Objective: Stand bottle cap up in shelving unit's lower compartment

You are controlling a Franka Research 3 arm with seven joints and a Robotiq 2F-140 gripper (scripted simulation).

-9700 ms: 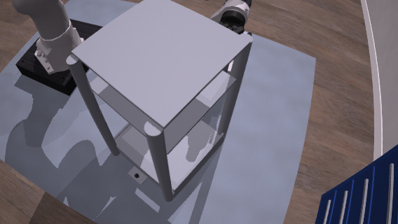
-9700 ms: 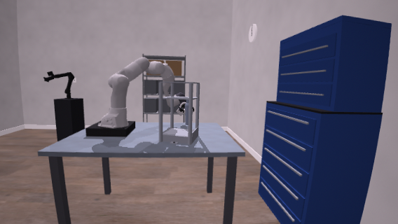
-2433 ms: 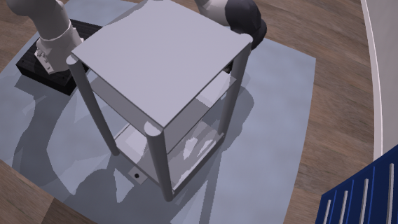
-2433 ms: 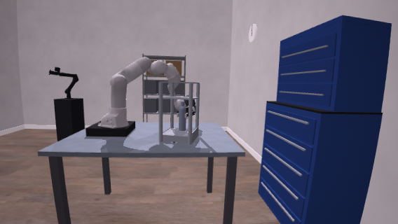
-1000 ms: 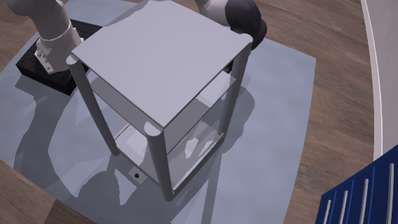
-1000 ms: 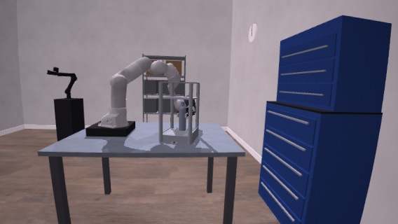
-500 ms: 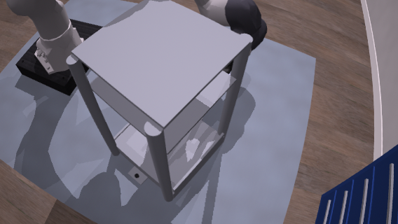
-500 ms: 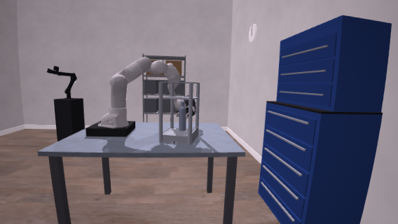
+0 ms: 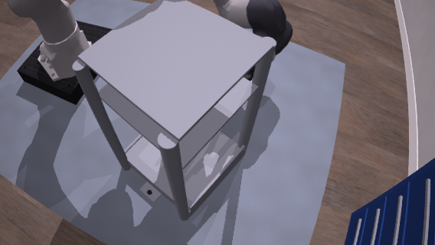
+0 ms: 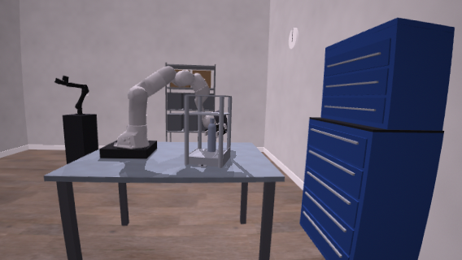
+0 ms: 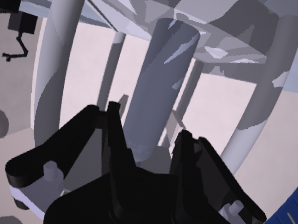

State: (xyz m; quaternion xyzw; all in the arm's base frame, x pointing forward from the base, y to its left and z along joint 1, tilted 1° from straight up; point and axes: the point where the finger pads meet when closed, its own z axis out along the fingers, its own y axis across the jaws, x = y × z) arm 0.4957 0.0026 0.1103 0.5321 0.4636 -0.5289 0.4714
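The shelving unit lies 6 cm to the right of my hand, 4 cm above it and 1 cm behind it.
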